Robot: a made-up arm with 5 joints. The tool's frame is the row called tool.
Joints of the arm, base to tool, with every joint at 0 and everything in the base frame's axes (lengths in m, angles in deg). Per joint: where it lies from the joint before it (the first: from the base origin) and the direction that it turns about. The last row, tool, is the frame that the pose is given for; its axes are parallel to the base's.
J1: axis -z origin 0 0 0.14
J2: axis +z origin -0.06 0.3 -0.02
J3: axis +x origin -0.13 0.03 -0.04
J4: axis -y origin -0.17 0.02 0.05
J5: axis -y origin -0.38 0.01 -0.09
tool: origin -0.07 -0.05 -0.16
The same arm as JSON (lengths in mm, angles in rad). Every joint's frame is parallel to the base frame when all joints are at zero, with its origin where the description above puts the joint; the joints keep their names.
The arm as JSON. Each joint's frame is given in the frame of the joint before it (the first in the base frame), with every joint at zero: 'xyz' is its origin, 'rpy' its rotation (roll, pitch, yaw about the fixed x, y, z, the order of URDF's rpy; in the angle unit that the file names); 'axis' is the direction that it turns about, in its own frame. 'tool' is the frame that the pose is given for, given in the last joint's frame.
{"units": {"length": "mm", "angle": "rad"}, "joints": [
  {"name": "J1", "type": "revolute", "origin": {"xyz": [0.0, 0.0, 140.0], "rpy": [0.0, 0.0, 0.0]}, "axis": [0.0, 0.0, -1.0]},
  {"name": "J2", "type": "revolute", "origin": {"xyz": [-60.0, 300.0, -20.0], "rpy": [0.0, 0.0, 0.0]}, "axis": [0.0, 0.0, 1.0]},
  {"name": "J3", "type": "revolute", "origin": {"xyz": [-130.0, 30.0, -40.0], "rpy": [0.0, 0.0, 0.0]}, "axis": [1.0, 0.0, 0.0]},
  {"name": "J4", "type": "revolute", "origin": {"xyz": [-170.0, 20.0, 50.0], "rpy": [0.0, 0.0, 0.0]}, "axis": [0.0, -1.0, 0.0]},
  {"name": "J5", "type": "revolute", "origin": {"xyz": [-380.0, 10.0, -90.0], "rpy": [0.0, 0.0, 0.0]}, "axis": [0.0, -1.0, 0.0]}
], "tool": {"origin": {"xyz": [-70.0, -50.0, -160.0], "rpy": [0.0, 0.0, 0.0]}}}

